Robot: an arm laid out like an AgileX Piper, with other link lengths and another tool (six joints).
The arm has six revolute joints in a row. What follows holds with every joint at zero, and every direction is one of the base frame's. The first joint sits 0.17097 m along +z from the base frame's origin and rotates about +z. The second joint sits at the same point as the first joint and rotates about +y. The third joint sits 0.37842 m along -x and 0.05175 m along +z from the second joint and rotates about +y. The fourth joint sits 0.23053 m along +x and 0.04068 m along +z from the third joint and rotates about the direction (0.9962, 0, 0.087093). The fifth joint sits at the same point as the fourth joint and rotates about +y. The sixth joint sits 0.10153 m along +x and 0.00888 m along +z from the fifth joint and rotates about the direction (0.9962, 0, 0.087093). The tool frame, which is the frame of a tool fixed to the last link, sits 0.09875 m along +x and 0.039 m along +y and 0.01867 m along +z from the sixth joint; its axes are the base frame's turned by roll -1.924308, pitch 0.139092 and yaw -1.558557 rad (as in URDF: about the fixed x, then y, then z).
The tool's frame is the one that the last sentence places.
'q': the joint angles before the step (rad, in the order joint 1, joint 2, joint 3, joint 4, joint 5, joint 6). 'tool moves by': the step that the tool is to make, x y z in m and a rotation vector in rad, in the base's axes. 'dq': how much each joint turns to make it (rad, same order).
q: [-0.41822, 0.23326, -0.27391, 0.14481, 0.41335, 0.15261]
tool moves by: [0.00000, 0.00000, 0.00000, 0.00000, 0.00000, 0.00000]
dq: [0.00000, 0.00000, 0.00000, 0.00000, 0.00000, 0.00000]
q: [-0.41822, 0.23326, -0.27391, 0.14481, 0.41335, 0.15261]
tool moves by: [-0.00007, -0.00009, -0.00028, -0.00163, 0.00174, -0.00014]
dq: [0.00003, 0.00000, -0.00002, -0.00227, 0.00095, 0.00007]
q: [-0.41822, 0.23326, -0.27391, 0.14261, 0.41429, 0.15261]
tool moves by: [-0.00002, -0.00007, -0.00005, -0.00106, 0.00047, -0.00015]
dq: [0.00001, 0.00002, 0.00000, -0.00118, -0.00002, 0.00001]
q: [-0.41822, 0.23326, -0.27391, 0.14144, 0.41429, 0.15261]
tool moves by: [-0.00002, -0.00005, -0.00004, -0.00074, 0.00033, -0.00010]
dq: [0.00004, -0.00001, 0.00000, -0.00090, 0.00001, 0.00009]
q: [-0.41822, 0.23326, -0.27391, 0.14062, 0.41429, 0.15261]
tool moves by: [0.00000, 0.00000, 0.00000, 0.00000, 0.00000, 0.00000]
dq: [0.00000, 0.00000, 0.00000, 0.00000, 0.00000, 0.00000]
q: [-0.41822, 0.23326, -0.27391, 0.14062, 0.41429, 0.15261]
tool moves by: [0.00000, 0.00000, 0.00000, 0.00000, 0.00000, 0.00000]
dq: [0.00000, 0.00000, 0.00000, 0.00000, 0.00000, 0.00000]
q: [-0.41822, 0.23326, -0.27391, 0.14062, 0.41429, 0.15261]
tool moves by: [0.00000, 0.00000, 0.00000, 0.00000, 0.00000, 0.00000]
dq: [0.00000, 0.00000, 0.00000, 0.00000, 0.00000, 0.00000]
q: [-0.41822, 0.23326, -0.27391, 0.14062, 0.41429, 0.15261]
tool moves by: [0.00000, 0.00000, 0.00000, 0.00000, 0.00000, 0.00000]
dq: [0.00000, 0.00000, 0.00000, 0.00000, 0.00000, 0.00000]
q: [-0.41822, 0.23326, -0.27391, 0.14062, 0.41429, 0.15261]
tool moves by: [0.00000, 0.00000, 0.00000, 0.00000, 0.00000, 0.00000]
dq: [0.00000, 0.00000, 0.00000, 0.00000, 0.00000, 0.00000]
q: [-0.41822, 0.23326, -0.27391, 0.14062, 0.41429, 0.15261]
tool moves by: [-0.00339, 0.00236, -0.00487, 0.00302, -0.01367, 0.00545]
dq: [0.00445, -0.02755, 0.01712, 0.00840, -0.00087, -0.00005]
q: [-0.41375, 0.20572, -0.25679, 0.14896, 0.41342, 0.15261]
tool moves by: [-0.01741, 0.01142, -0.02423, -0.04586, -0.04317, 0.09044]
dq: [0.09104, -0.13393, 0.06786, -0.02072, 0.00977, -0.00680]
